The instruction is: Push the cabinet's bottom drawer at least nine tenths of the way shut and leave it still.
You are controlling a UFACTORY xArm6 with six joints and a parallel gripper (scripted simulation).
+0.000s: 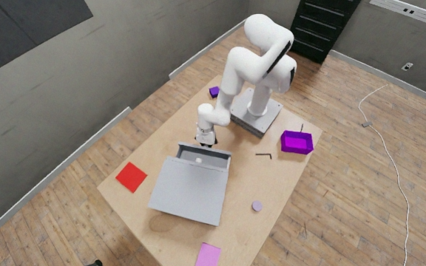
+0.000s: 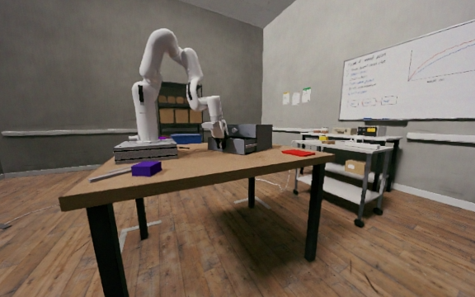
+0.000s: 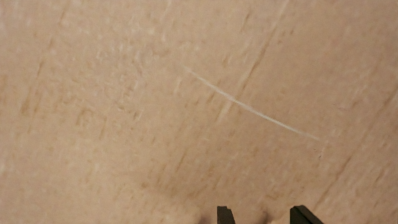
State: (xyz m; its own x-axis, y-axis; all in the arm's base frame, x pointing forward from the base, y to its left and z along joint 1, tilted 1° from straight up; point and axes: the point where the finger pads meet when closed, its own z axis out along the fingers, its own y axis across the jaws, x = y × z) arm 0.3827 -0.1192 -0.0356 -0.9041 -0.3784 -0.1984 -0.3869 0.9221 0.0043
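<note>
Right now the bottom drawer is 120 mm ahead of my hand, 50 mm to the left of it and 20 mm below it. From my hand the other things lie so: grey cabinet (190 mm ahead, 80 mm to the left, 20 mm above); then lilac disc (110 mm ahead, 400 mm to the left, 40 mm below); then purple block (390 mm behind, 220 mm to the right, 30 mm below).
</note>
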